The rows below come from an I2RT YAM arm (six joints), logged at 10 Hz.
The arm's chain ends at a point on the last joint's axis. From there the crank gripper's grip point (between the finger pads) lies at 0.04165 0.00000 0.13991 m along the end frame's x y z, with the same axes.
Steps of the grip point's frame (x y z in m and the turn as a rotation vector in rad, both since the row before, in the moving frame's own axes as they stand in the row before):
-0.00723, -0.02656, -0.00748, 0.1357, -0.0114, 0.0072
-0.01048, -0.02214, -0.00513, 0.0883, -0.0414, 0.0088
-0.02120, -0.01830, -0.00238, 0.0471, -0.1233, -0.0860
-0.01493, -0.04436, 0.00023, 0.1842, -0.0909, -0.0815
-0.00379, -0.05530, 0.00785, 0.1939, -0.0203, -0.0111
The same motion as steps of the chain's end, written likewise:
-0.00570, -0.00789, -0.00668, 0.1357, -0.0114, 0.0072
-0.00471, -0.01007, -0.00620, 0.0883, -0.0414, 0.0088
-0.00327, -0.00879, -0.00619, 0.0471, -0.1233, -0.0860
-0.00096, -0.01560, -0.00027, 0.1842, -0.0909, -0.0815
-0.00081, -0.02782, 0.00971, 0.1939, -0.0203, -0.0111

